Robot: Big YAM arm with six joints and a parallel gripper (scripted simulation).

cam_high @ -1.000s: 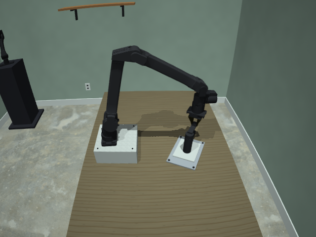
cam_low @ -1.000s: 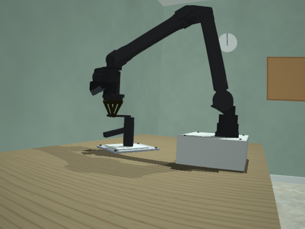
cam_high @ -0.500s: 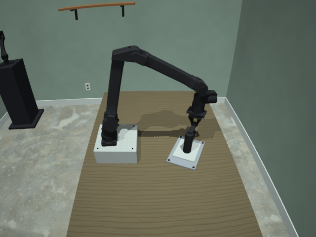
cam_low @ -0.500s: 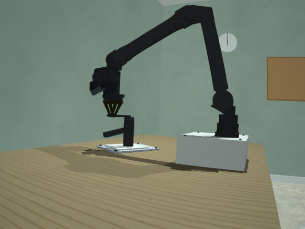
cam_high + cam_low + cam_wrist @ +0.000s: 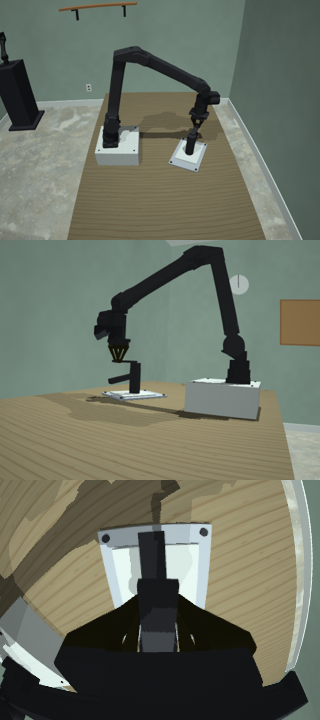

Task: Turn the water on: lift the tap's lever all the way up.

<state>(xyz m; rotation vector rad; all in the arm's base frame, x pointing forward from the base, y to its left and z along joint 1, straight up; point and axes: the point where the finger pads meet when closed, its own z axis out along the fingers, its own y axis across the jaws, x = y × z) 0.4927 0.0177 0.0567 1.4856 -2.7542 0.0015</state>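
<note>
My gripper is now 2 cm past the lever and 3 cm to the left of it. From my hand the other things lie so: black tap 3 cm behind, 5 cm to the right, 6 cm below.
</note>
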